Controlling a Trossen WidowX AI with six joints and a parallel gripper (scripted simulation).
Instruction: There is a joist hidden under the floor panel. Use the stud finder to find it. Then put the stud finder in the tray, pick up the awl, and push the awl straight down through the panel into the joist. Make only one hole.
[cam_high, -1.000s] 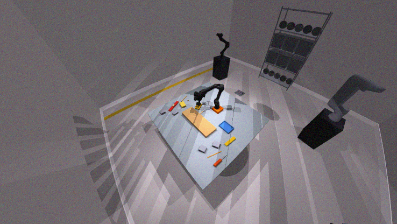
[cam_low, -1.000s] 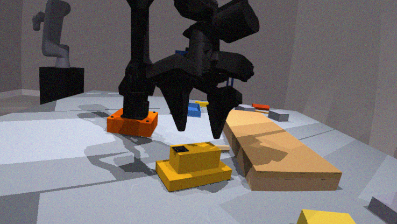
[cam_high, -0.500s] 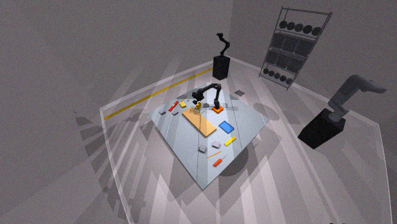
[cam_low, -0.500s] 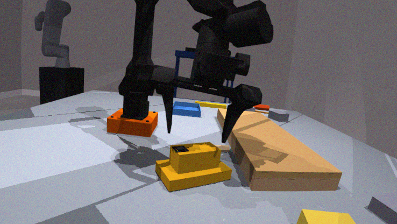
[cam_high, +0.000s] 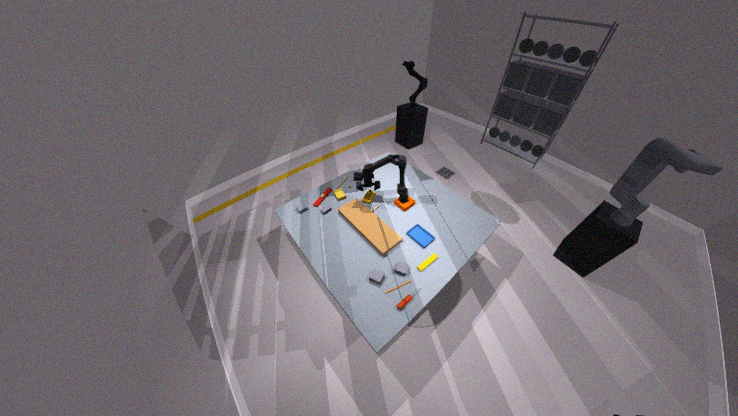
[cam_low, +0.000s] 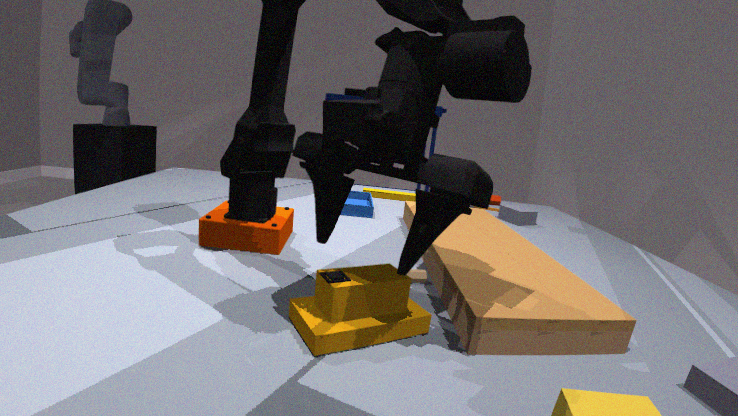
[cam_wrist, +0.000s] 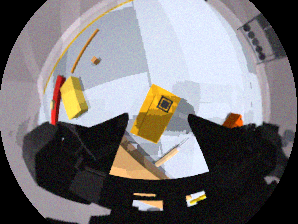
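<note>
Right now my gripper tip is 1 cm past the yellow stud finder and 3 cm above it. Round my gripper tip: awl 1 cm ahead, 13 cm to the left, 7 cm below; then green square light 2 cm behind, 1 cm to the right, 2 cm below; then yellow block 19 cm ahead, 17 cm to the right, 6 cm below.
</note>
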